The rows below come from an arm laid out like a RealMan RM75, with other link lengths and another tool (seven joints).
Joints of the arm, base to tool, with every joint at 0 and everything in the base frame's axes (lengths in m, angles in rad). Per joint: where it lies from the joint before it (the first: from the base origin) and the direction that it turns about. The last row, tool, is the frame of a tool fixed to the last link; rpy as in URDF.
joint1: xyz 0 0 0.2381 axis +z
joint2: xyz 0 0 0 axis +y
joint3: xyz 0 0 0.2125 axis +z
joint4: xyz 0 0 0 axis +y
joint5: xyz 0 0 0.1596 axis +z
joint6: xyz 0 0 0 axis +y
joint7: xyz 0 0 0.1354 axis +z
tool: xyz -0.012 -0.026 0.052 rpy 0 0.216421 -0.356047
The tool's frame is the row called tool.
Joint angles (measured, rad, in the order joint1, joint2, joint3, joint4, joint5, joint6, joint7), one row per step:
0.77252, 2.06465, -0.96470, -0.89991, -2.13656, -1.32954, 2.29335
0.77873, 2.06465, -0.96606, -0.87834, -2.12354, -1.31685, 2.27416
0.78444, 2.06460, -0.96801, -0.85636, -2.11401, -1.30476, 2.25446
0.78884, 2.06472, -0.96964, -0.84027, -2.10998, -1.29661, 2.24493
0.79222, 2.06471, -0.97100, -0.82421, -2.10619, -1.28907, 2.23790
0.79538, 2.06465, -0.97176, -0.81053, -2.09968, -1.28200, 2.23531
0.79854, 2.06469, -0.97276, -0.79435, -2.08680, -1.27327, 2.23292
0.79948, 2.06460, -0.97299, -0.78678, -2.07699, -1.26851, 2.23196
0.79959, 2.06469, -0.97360, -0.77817, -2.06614, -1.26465, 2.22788
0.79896, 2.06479, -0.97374, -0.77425, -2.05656, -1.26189, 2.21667
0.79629, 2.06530, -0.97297, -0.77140, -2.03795, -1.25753, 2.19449
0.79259, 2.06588, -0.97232, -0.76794, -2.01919, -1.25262, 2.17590
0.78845, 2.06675, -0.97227, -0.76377, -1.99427, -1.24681, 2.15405
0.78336, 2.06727, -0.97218, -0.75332, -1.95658, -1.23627, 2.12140
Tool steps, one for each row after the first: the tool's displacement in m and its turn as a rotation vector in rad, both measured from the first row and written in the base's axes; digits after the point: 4 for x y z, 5 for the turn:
-0.0013, 0.0010, -0.0022, 0.00124, 0.00727, 0.00768
-0.0017, 0.0016, -0.0047, 0.00120, 0.01037, 0.01478
-0.0015, 0.0019, -0.0068, -0.00080, 0.01133, 0.01557
-0.0007, 0.0018, -0.0089, -0.00352, 0.01293, 0.01296
-0.0006, 0.0020, -0.0105, -0.00500, 0.01875, 0.00760
-0.0011, 0.0023, -0.0122, -0.00587, 0.03084, 0.00003
-0.0017, 0.0026, -0.0127, -0.00484, 0.04023, -0.00447
-0.0020, 0.0025, -0.0135, -0.00498, 0.04966, -0.00740
-0.0029, 0.0028, -0.0135, -0.00164, 0.05527, -0.00107
-0.0049, 0.0035, -0.0127, 0.00787, 0.06641, 0.01327
-0.0062, 0.0041, -0.0120, 0.01716, 0.07873, 0.02250
-0.0083, 0.0048, -0.0111, 0.02846, 0.09553, 0.03347
-0.0108, 0.0061, -0.0098, 0.04601, 0.12020, 0.04646

